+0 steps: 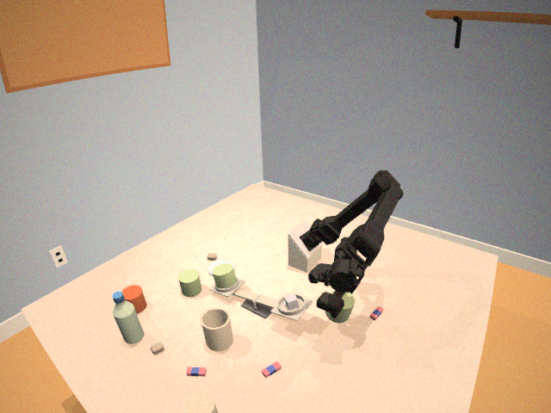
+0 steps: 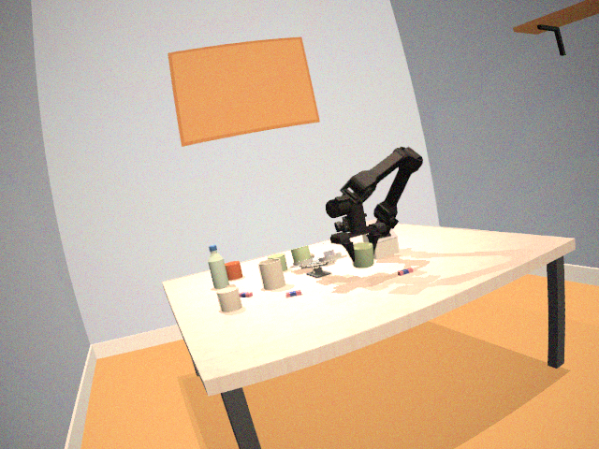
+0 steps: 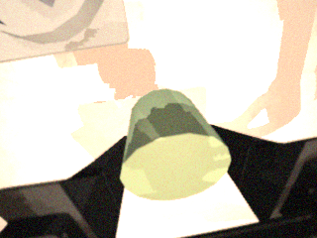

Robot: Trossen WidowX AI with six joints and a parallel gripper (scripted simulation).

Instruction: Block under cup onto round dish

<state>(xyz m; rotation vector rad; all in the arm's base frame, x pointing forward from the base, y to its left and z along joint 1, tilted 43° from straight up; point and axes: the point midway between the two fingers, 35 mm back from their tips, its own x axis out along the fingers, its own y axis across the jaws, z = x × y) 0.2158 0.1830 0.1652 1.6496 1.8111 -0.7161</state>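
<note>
Right now my gripper tip is 12 cm to the left of the grey block, 7 cm short of it and 2 cm below it. Also, from my gripper tip: white round dish 48 cm to the right, 7 cm below, 1 cm ahead; red cylinder 54 cm to the right, 34 cm ahead, 3 cm below; beige cup 25 cm ahead, 24 cm to the right, 3 cm below.
</note>
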